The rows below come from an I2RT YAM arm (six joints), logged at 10 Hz.
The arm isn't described. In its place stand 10 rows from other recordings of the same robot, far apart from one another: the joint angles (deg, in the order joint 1, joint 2, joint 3, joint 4, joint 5, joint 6), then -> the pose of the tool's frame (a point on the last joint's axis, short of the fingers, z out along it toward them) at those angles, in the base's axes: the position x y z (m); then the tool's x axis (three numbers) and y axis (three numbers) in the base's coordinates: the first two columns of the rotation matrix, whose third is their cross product.
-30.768, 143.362, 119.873, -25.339, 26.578, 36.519 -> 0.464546 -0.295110 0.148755 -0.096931 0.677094 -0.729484 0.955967 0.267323 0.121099
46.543, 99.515, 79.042, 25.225, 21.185, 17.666 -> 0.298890 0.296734 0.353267 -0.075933 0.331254 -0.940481 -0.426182 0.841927 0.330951
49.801, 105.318, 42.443, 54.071, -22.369, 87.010 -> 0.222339 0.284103 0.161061 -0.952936 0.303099 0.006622 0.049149 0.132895 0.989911
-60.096, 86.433, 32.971, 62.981, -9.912, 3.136 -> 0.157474 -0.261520 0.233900 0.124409 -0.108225 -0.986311 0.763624 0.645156 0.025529
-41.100, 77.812, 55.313, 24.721, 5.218, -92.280 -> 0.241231 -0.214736 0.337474 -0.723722 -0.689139 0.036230 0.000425 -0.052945 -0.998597
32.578, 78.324, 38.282, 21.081, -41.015, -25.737 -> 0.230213 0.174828 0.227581 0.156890 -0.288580 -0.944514 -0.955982 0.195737 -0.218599
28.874, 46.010, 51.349, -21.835, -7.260, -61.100 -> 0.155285 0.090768 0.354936 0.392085 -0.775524 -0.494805 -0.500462 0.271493 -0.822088
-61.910, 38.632, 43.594, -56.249, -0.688, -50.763 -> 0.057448 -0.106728 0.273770 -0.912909 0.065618 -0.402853 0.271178 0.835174 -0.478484
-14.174, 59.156, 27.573, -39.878, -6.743, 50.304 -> 0.155717 -0.035016 0.159283 -0.427876 0.896177 -0.117422 0.839506 0.442190 0.315748
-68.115, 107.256, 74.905, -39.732, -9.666, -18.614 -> 0.143818 -0.341993 0.181402 -0.621953 0.704159 -0.342541 0.735456 0.675480 0.053209
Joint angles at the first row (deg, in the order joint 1, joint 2, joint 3, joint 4, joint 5, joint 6):
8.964 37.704 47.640 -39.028 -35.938 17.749
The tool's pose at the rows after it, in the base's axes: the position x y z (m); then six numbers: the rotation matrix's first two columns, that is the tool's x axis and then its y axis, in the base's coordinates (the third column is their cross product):
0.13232 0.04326 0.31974 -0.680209 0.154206 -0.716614 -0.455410 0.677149 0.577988
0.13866 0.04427 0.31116 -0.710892 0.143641 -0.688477 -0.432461 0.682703 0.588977
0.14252 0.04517 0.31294 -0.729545 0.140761 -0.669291 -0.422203 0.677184 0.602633
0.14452 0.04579 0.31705 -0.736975 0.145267 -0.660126 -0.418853 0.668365 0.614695
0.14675 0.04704 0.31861 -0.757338 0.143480 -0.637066 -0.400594 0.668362 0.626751
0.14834 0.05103 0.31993 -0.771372 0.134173 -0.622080 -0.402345 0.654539 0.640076
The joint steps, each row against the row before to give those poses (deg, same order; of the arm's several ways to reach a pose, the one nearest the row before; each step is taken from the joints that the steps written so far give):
-0.001 1.051 -1.318 1.583 -2.468 1.497
0.004 1.758 -0.793 -0.259 0.000 -0.434
-0.004 1.584 1.136 -0.877 -0.613 0.169
0.002 0.877 1.146 -0.353 -0.619 0.619
0.349 1.227 1.142 -1.405 0.086 0.435
1.314 0.885 0.616 -0.092 -0.264 0.875

